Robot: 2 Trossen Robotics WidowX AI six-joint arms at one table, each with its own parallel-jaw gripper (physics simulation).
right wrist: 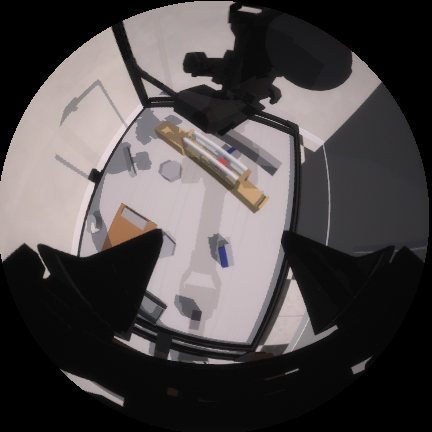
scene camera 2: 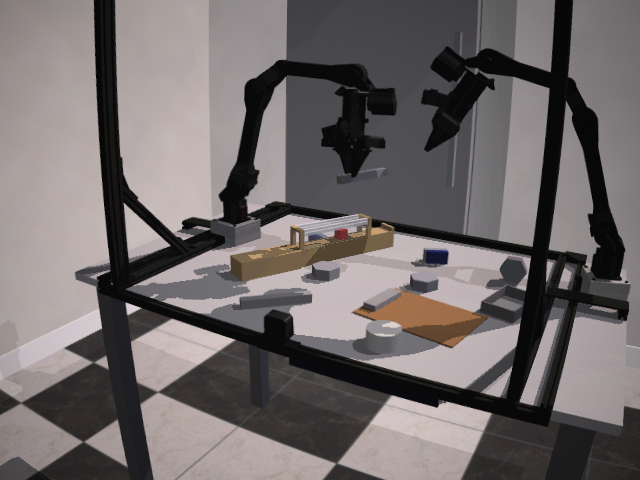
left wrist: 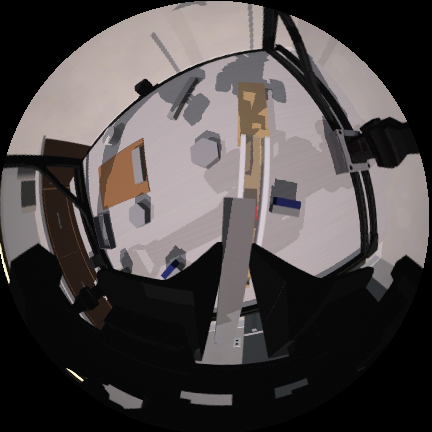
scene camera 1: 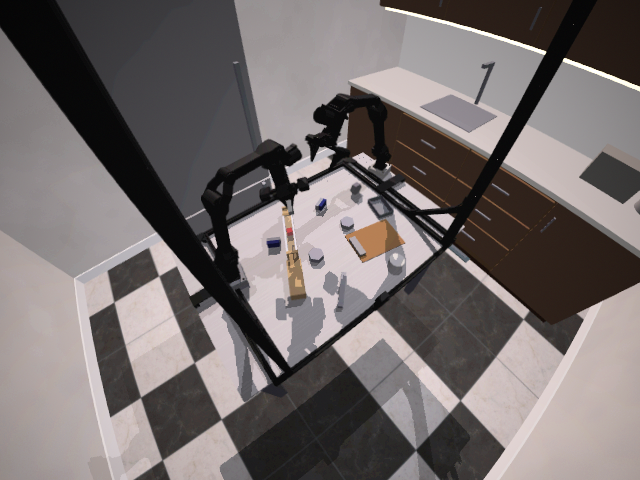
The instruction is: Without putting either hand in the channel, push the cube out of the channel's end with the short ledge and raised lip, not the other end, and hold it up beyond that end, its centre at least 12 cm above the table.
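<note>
The red cube (scene camera 1: 289,231) (scene camera 2: 341,234) (left wrist: 256,213) (right wrist: 222,162) sits inside the wooden channel (scene camera 1: 296,286) (scene camera 2: 266,262) (right wrist: 167,131), between its pale rails, nearer the end with the short ledge and raised lip (scene camera 2: 387,227) (right wrist: 263,201). The long ledge is at the other end. My left gripper (scene camera 2: 353,173) (left wrist: 234,248) is shut on a grey bar (scene camera 2: 369,176) (left wrist: 237,260) (right wrist: 257,154) and holds it well above the channel, fingers pointing down. My right gripper (scene camera 2: 427,148) (right wrist: 223,236) is open and empty, high above the table, right of the channel in scene camera 2.
Blue-topped blocks (scene camera 1: 273,242) (scene camera 2: 435,256) lie on both sides of the channel. Grey hexagonal blocks (scene camera 2: 325,270) (scene camera 2: 423,281), a long grey piece (scene camera 2: 275,298), an orange mat (scene camera 2: 439,322) bearing a grey block, a round white piece (scene camera 2: 383,335) and a grey tray (scene camera 2: 504,310) are nearer the front.
</note>
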